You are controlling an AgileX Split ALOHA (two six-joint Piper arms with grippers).
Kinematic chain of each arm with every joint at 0, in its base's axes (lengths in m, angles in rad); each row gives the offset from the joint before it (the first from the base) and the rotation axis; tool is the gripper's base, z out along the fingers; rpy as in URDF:
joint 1: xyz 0 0 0.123 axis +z
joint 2: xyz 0 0 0 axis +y
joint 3: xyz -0.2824 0 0.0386 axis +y
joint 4: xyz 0.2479 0 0.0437 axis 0.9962 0 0.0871
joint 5: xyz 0 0 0 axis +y
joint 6: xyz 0.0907 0 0.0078 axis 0.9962 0 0.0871
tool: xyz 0 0 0 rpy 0 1.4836 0
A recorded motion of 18 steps. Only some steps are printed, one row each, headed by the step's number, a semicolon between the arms.
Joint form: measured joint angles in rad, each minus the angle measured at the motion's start. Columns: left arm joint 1, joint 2, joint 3, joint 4, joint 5, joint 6; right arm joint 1, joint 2, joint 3, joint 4, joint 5, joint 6.
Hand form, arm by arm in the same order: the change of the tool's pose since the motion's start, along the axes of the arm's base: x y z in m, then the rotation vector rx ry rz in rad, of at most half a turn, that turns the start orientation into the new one. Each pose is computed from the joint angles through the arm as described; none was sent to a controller.
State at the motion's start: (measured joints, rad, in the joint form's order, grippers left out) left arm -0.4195 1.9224 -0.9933 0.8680 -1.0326 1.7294; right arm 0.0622 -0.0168 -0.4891 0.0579 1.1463 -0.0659
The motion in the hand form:
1: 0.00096 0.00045 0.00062 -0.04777 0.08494 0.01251; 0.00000 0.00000 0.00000 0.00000 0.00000 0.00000
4: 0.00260 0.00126 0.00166 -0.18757 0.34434 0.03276; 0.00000 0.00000 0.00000 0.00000 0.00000 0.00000
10: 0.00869 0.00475 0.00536 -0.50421 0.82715 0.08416; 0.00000 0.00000 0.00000 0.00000 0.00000 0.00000
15: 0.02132 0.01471 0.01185 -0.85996 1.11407 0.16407; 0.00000 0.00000 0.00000 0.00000 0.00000 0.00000
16: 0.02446 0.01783 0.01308 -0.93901 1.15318 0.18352; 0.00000 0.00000 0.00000 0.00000 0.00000 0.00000
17: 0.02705 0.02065 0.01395 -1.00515 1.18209 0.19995; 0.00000 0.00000 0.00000 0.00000 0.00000 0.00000
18: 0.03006 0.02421 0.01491 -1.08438 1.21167 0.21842; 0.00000 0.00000 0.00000 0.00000 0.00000 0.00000
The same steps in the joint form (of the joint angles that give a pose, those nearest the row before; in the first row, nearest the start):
1: 0.0000 0.0000 0.0000 -0.0157 0.0000 -0.0893; 0.0000 0.0000 0.0000 0.0000 0.0000 0.0000
4: 0.0000 0.0000 0.0000 -0.0427 0.0000 -0.3699; 0.0000 0.0000 0.0000 0.0000 0.0000 0.0000
10: 0.0000 0.0000 0.0000 -0.1444 0.0000 -0.8909; 0.0000 0.0000 0.0000 0.0000 0.0000 0.0000
15: 0.0000 0.0000 0.0000 -0.3670 0.0018 -1.1975; 0.0000 0.0000 0.0000 0.0000 0.0000 0.0000
16: 0.0000 0.0000 0.0000 -0.4259 0.0036 -1.2404; 0.0000 0.0000 0.0000 0.0000 0.0000 0.0000
17: 0.0000 0.0000 0.0000 -0.4762 0.0057 -1.2728; 0.0000 0.0000 0.0000 0.0000 0.0000 0.0000
18: 0.0000 0.0000 0.0000 -0.5374 0.0076 -1.3077; 0.0000 0.0000 0.0000 0.0000 0.0000 0.0000

